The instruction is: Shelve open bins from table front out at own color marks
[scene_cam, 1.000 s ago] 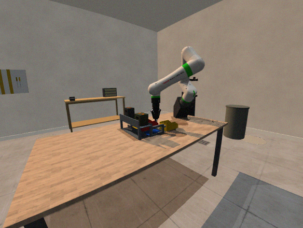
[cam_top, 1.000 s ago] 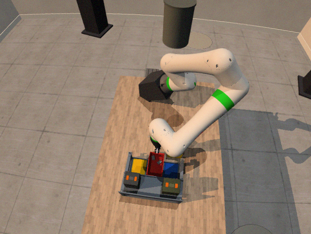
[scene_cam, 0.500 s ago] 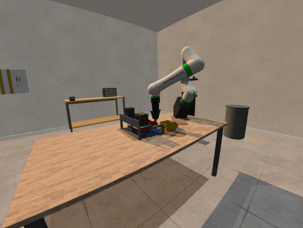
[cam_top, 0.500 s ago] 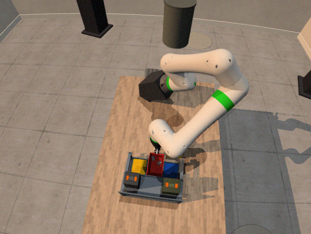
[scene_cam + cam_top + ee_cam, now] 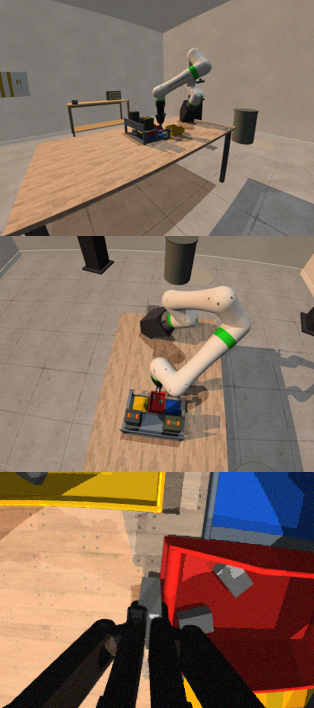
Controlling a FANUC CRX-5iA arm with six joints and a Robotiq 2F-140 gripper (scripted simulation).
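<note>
Right now the red bin is 90 mm ahead of my hand and 30 mm to the left of it. Round my hand: yellow bin 110 mm behind, 100 mm to the left, 20 mm below; then blue-marked place 100 mm ahead, 140 mm to the left, 50 mm below; then red mark 140 mm ahead, 40 mm to the left, 50 mm below.
</note>
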